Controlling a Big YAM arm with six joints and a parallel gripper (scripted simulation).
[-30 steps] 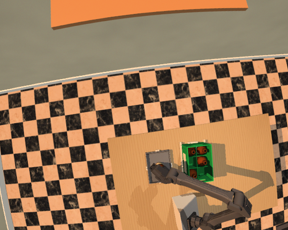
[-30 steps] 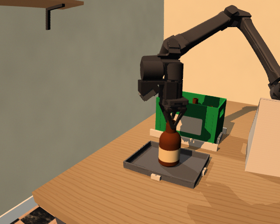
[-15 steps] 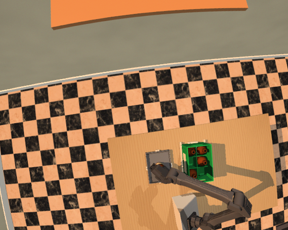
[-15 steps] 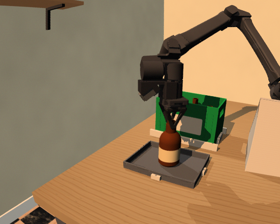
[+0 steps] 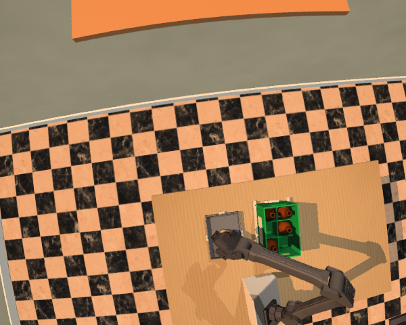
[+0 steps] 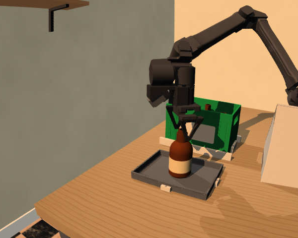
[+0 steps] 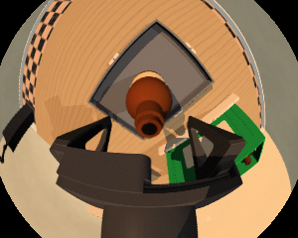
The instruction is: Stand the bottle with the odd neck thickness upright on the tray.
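The dark grey tray is 14 cm below my hand. Round my hand: green crate (28 cm to the right, 7 cm below, 1 cm behind).
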